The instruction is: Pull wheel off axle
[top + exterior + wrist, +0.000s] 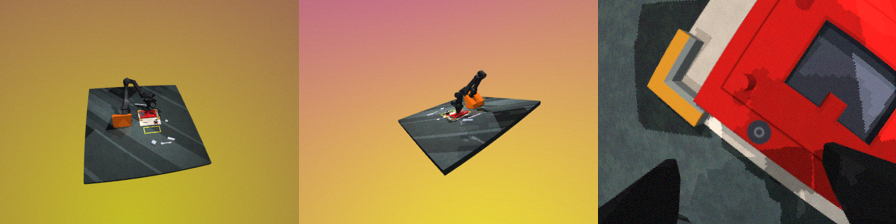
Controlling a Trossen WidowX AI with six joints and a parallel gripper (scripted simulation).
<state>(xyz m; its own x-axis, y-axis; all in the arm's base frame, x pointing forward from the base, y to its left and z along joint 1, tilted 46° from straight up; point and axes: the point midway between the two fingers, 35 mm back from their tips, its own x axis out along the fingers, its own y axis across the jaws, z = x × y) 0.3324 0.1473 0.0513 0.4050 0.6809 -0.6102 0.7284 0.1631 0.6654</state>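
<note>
Now: the wheel 2 cm ahead of my gripper tip, 18 cm to the right of it and 1 cm below it.
</note>
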